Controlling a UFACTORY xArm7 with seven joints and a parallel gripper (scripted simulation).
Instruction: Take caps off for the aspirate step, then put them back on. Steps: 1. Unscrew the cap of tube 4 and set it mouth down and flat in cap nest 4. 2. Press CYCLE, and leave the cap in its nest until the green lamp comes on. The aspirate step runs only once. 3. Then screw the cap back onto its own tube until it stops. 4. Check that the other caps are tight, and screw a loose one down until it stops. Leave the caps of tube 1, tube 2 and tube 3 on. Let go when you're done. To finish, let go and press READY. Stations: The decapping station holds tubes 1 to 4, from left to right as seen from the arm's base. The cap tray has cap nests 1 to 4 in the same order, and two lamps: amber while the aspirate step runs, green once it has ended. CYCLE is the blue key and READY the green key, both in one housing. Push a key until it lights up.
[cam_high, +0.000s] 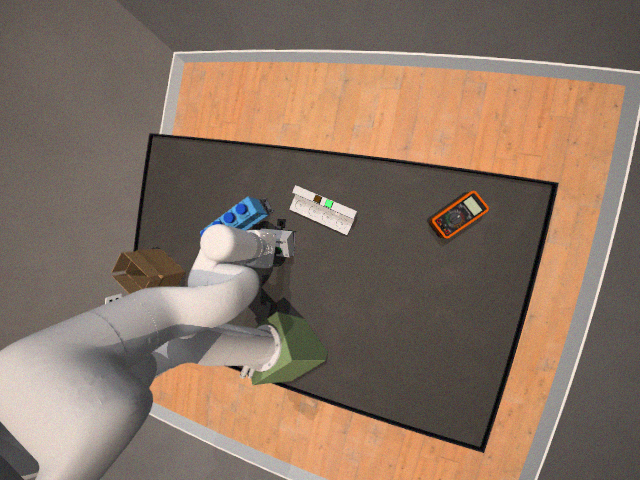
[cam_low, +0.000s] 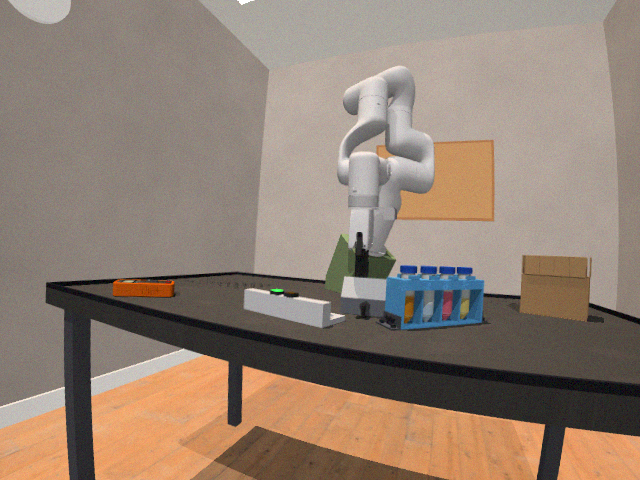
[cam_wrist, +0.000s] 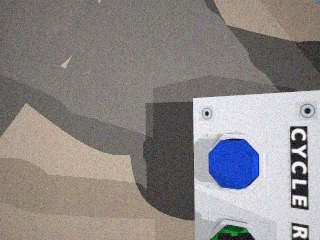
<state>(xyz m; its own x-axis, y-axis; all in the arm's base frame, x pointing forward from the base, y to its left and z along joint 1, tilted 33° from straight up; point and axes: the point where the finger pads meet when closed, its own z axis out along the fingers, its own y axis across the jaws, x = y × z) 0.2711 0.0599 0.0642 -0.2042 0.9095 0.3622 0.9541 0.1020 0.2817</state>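
Now: hand 30 mm above the green ready key. From my hand the other things lie so: blue cycle key: 40 mm to the left, 30 mm below, 10 mm behind; then blue cap: 140 mm to the left, 100 mm ahead, 10 mm above; then key housing: 50 mm below, 20 mm to the left, 10 mm ahead.
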